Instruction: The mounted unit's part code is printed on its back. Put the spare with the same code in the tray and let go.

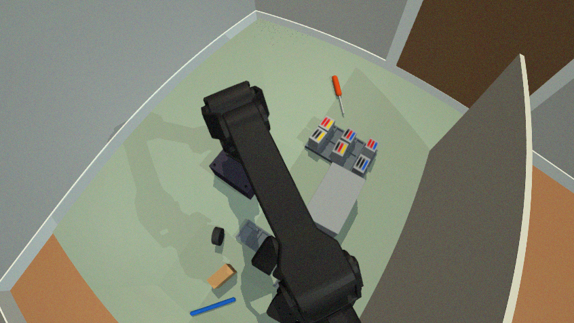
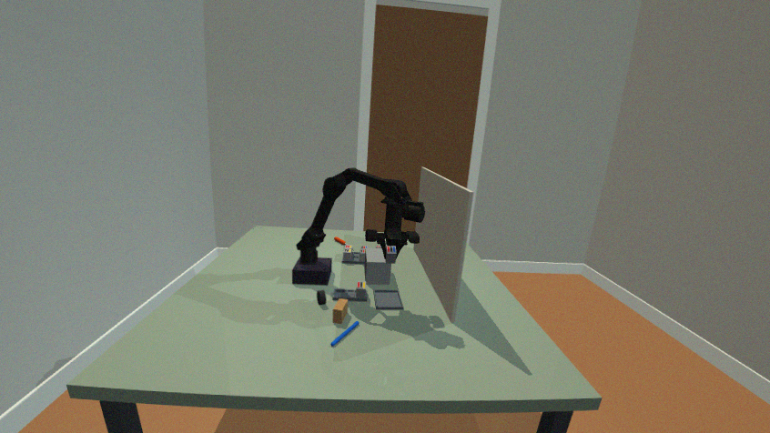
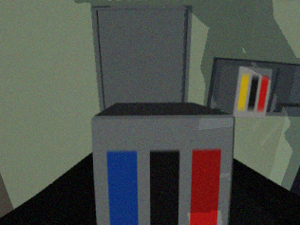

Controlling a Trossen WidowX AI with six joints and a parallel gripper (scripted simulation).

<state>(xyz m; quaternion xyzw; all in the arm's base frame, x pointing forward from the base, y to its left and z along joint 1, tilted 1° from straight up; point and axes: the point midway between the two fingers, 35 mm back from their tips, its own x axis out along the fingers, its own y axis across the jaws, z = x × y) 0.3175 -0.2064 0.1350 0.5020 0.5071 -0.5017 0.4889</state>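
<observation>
The grey tray is 160 mm below my gripper tip. Round my gripper tip: yellow-striped spare 120 mm below, 100 mm behind, 10 mm to the left; tall panel 210 mm ahead, 200 mm to the left, 60 mm above; grey mounted unit 210 mm to the left, 120 mm below, 20 mm behind.
</observation>
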